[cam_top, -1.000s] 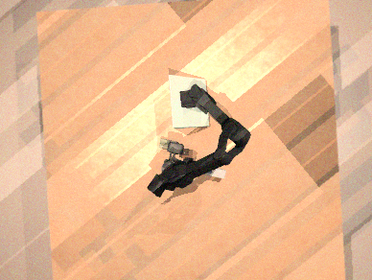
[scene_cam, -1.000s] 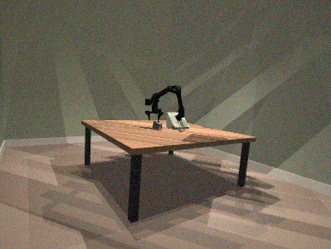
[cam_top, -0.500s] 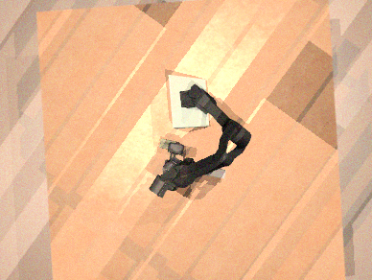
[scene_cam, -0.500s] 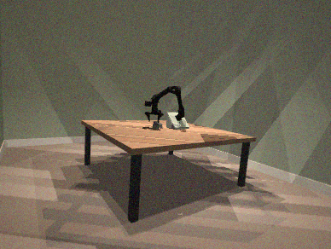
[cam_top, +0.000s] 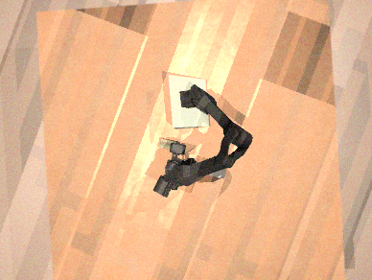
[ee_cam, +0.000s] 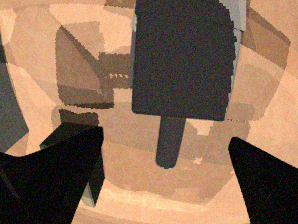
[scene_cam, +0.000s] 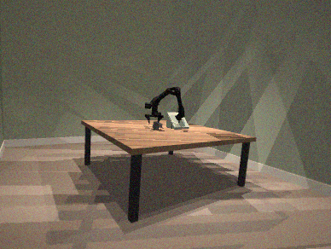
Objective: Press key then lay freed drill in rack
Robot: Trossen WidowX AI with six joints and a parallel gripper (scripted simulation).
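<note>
Right now my gripper tip is 2 cm short of the drill, 6 cm to the right of it and 2 cm below it. Also, from my gripper tip: small olive block: 9 cm behind, 2 cm to the right, 1 cm below; then light grey block: 3 cm ahead, 11 cm to the left, 1 cm above.
</note>
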